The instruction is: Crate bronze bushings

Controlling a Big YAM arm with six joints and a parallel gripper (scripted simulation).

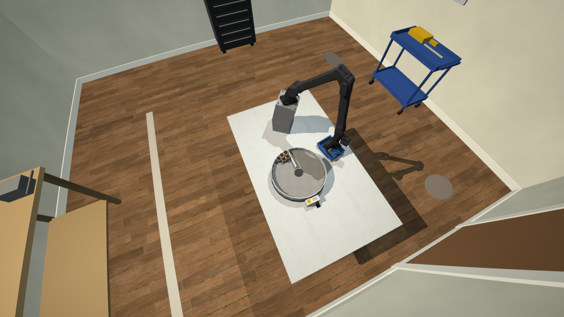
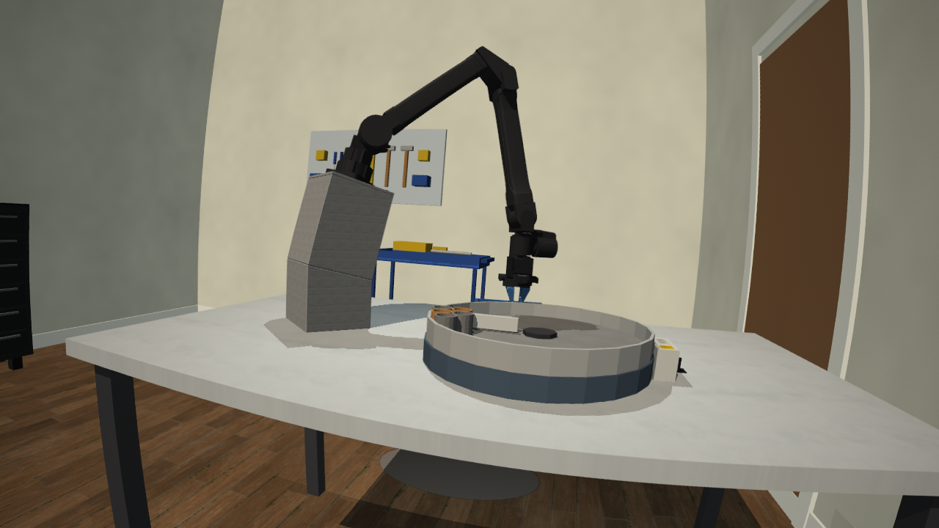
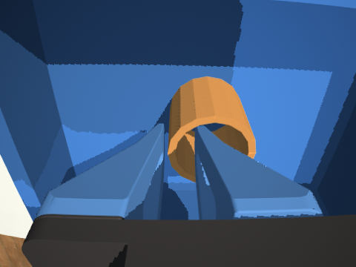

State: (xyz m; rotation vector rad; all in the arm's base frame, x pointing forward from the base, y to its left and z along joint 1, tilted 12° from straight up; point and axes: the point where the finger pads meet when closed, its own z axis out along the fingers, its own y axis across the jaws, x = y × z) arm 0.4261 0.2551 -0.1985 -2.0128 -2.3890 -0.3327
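Right now my hand is 2 cm past the blue crate and 1 cm above it. From my hand the other things lie so: round grey turning table 35 cm to the right, 8 cm ahead, 2 cm above.
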